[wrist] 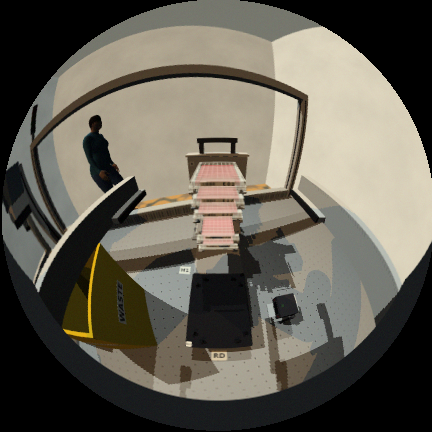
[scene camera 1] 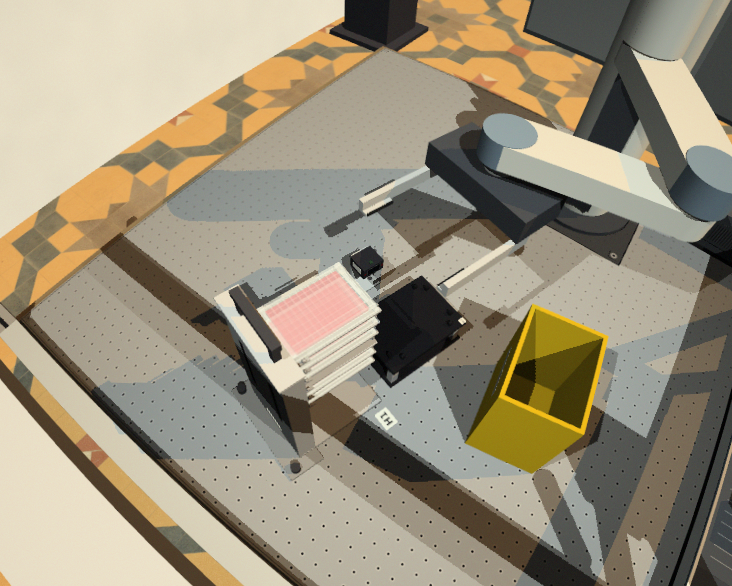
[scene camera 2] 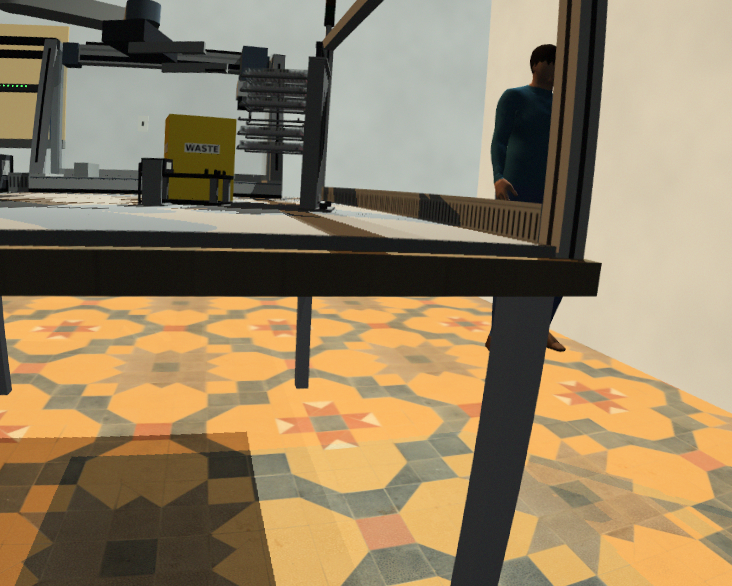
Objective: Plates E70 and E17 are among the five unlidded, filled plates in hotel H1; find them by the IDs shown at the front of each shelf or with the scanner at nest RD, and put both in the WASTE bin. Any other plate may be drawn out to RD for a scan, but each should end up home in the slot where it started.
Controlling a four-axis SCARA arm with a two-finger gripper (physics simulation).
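Places are measured from the arm's base along level axes (x ahead, y left, z up), in metres.
Where they show: gripper, fingertip midpoint: [wrist: 217, 180] [scene camera 1: 400, 245] [scene camera 2: 217, 58].
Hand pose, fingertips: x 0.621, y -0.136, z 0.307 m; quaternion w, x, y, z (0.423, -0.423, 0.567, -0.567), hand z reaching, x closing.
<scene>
After its pixels a point has its place.
My gripper [scene camera 1: 405, 244] @[x 0.621, y -0.136, z 0.307 m] [wrist: 217, 180] @[x 0.621, y -0.136, z 0.307 m] is open and empty, its fingers spread wide and pointing towards hotel H1 [scene camera 1: 285, 373] @[x 0.839, y -0.137, z 0.299 m] [scene camera 2: 313, 134] @[x 0.804, y -0.262, z 0.155 m]. The hotel holds several plates in a stack; the top plate [scene camera 1: 320, 311] @[x 0.746, y -0.165, z 0.280 m] [wrist: 218, 173] @[x 0.717, y -0.166, z 0.280 m] is pink-filled and unlidded. The plates are beyond the fingertips in the wrist view. No plate ID is readable. The black nest RD [scene camera 1: 415, 323] @[x 0.571, y -0.111, z 0.073 m] [wrist: 220, 315] @[x 0.559, y -0.122, z 0.073 m] stands in front of the hotel and bears no plate. The yellow WASTE bin [scene camera 1: 525, 433] @[x 0.666, y 0.125, z 0.146 m] [scene camera 2: 201, 131] @[x 0.594, y 0.052, z 0.177 m] [wrist: 135, 310] @[x 0.594, y 0.051, z 0.080 m] stands beside RD. The part of its inside that shows holds no plate.
A small black box [scene camera 1: 366, 261] @[x 0.532, y -0.244, z 0.096 m] [wrist: 285, 306] @[x 0.522, y -0.242, z 0.096 m], apparently the scanner, stands on RD's other side from the bin. The H1 label [scene camera 1: 385, 418] @[x 0.718, y -0.063, z 0.013 m] [wrist: 184, 270] @[x 0.715, y -0.062, z 0.013 m] lies near the hotel. A person [scene camera 2: 525, 134] [wrist: 97, 150] stands beyond the table.
</scene>
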